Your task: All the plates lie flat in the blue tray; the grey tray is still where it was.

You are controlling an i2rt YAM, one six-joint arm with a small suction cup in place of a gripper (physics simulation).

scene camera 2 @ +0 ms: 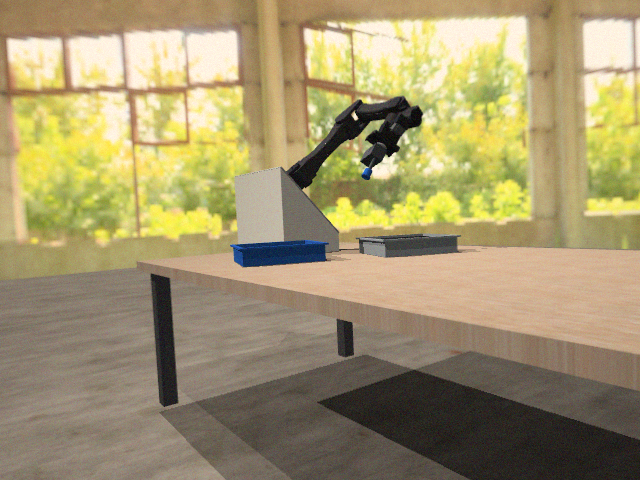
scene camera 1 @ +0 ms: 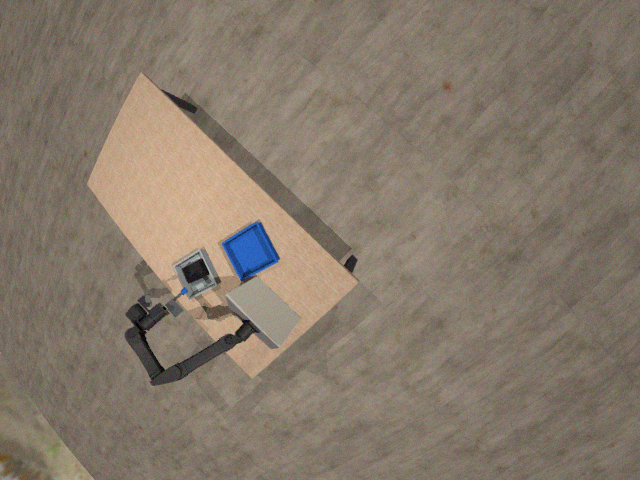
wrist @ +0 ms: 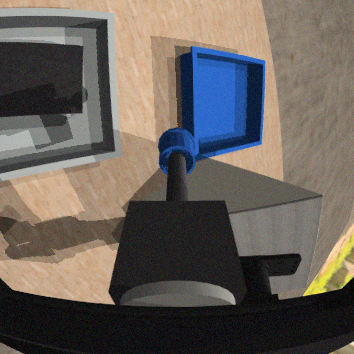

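Where they show: hand at its tool point: [scene camera 2: 365,177] [scene camera 1: 186,289] [wrist: 176,144]; arm's base at its link origin: [scene camera 2: 280,197] [scene camera 1: 251,325] [wrist: 251,264].
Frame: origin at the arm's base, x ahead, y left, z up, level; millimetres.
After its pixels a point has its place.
The blue tray [scene camera 1: 250,250] @[x 298, y -142, z -194 mm] [scene camera 2: 281,254] @[x 388, y -186, z -171 mm] [wrist: 220,100] @[x 293, y -157, z -194 mm] stands on the table, and its floor shows bare. The grey tray [scene camera 1: 212,279] @[x 334, y 176, z -196 mm] [scene camera 2: 413,246] @[x 511, y 173, z -172 mm] [wrist: 114,100] @[x 365, y 115, z -147 mm] stands beside it, apart. A black square plate [scene camera 1: 195,270] @[x 430, y 196, z -151 mm] [wrist: 40,70] @[x 438, y 204, z -151 mm] lies in the grey tray; whether others lie under it is hidden. A lighter patch beside it in the wrist view may be tray floor or another plate; I cannot tell. My blue suction cup [scene camera 1: 184,291] [scene camera 2: 366,174] [wrist: 177,150] is open, with nothing on it. It hangs high above the table, near the grey tray's outer edge in scene camera 1.
A grey wedge-shaped base block [scene camera 1: 266,310] @[x 8, y -99, z -31 mm] [scene camera 2: 258,206] @[x 24, y -97, z -29 mm] [wrist: 275,240] @[x 77, y -27, z 37 mm] stands close to the blue tray and carries the arm. The wooden table [scene camera 1: 165,170] @[x 1020, y -12, z -198 mm] [scene camera 2: 465,289] @[x 1023, y -167, z -197 mm] has its long edge beside the grey tray. The arm's shadow falls across the table near the grey tray.
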